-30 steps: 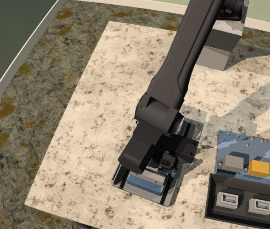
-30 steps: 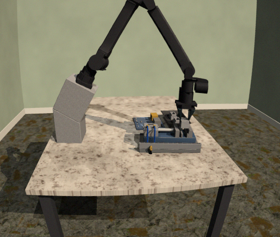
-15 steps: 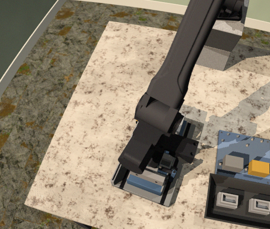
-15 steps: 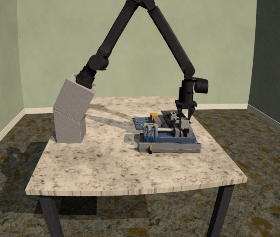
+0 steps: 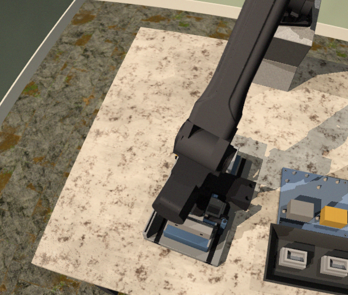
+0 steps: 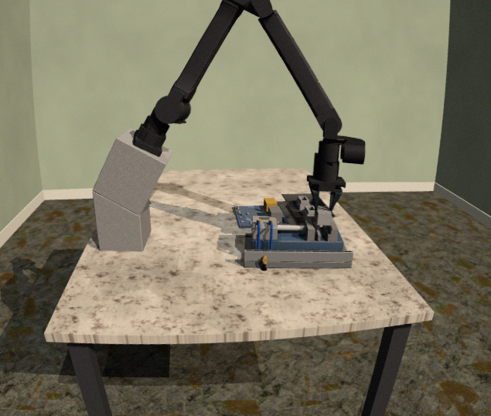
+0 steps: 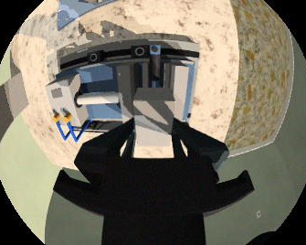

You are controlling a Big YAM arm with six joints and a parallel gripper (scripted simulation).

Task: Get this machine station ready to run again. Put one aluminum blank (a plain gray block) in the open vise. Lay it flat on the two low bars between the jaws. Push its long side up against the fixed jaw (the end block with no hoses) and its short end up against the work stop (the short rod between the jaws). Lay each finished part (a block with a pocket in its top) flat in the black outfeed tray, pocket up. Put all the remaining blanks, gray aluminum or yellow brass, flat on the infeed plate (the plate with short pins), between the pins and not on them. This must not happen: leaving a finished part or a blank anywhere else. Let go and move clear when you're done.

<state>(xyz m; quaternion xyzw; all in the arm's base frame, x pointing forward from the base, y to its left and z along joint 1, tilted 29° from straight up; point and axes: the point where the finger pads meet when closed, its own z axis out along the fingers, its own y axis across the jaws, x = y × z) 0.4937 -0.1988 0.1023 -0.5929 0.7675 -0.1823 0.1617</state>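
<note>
My hand is 6 cm above the fixed jaw and 3 cm short of it. The rest, counted from my hand: hosed end block 16 cm behind, 6 cm below, 5 cm to the left; then infeed plate 33 cm to the left, 13 cm below, 8 cm behind; then dark rail 10 cm below, 9 cm behind, 6 cm to the right.
</note>
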